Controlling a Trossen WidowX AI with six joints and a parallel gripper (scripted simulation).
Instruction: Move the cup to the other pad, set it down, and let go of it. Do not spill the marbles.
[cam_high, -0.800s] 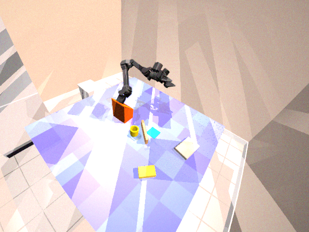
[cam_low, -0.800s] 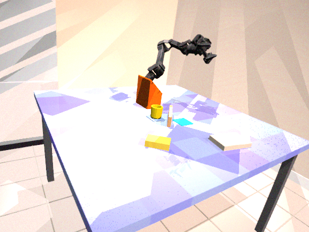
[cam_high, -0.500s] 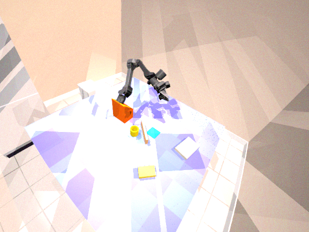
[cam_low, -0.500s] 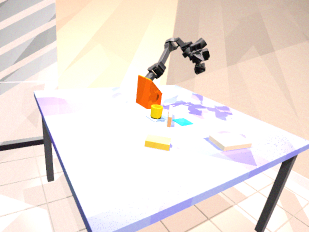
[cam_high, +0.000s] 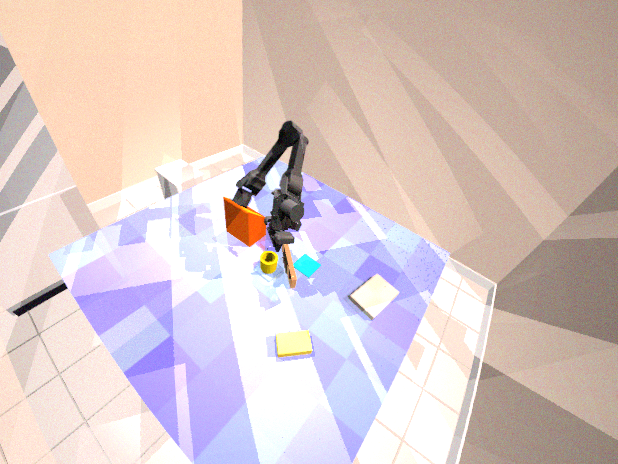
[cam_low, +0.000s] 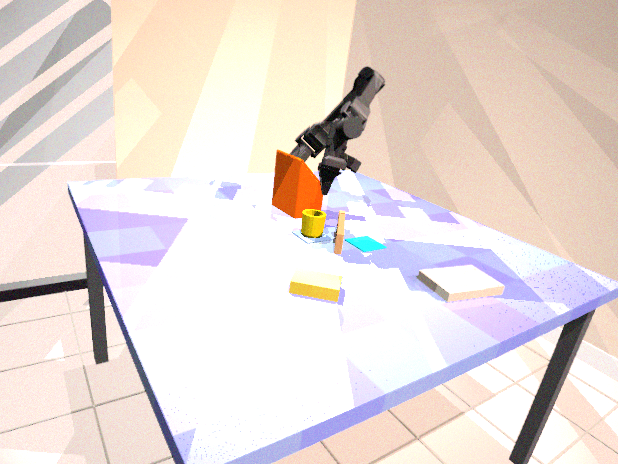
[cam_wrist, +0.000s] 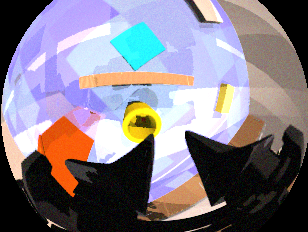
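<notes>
Right now my gripper tip is 3 cm past the yellow cup, 1 cm to the left of it and 10 cm above it. Round my gripper tip: pale blue pad: 2 cm behind, 1 cm to the right, 15 cm below; then cyan pad: 7 cm ahead, 12 cm to the left, 15 cm below; then tan board: 2 cm ahead, 6 cm to the left, 12 cm below.
</notes>
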